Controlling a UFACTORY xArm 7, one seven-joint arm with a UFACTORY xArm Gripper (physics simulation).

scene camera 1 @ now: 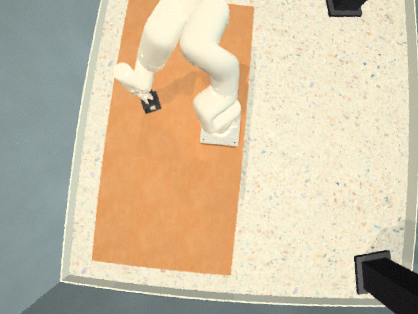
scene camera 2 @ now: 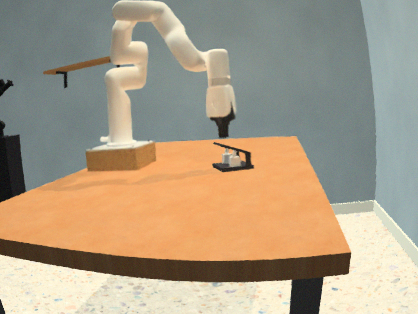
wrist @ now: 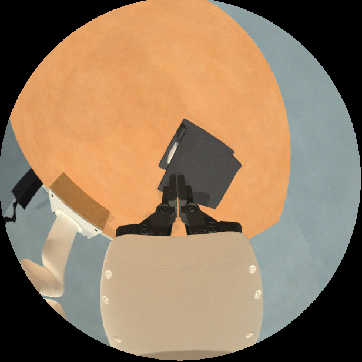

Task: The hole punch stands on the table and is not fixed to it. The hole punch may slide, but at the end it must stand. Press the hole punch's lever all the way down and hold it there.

In view: the gripper (scene camera 2: pixel 223 137) and a flat lever (wrist: pixel 208 169).
The gripper also shows in the wrist view (wrist: pixel 176 184).
